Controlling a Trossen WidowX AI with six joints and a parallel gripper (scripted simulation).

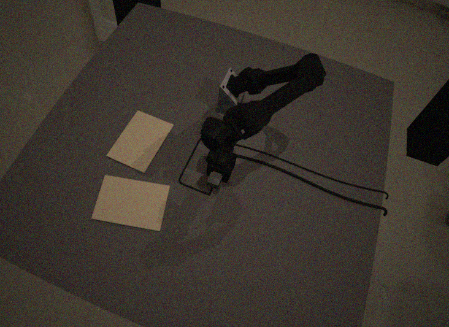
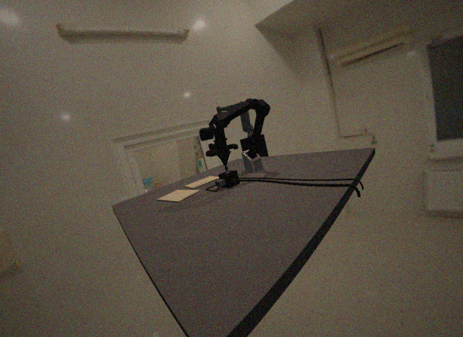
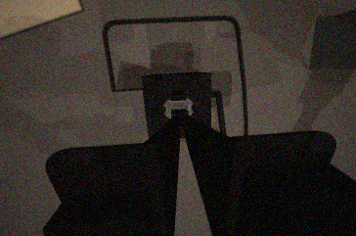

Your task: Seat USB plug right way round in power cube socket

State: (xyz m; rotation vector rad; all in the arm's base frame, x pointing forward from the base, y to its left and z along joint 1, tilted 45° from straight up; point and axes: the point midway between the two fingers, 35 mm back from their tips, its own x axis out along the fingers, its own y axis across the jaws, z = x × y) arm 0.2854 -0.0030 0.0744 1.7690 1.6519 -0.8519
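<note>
Right now my gripper tip is 20 mm above the USB plug. The rest, counted from my gripper tip: USB socket: 50 mm below.
</note>
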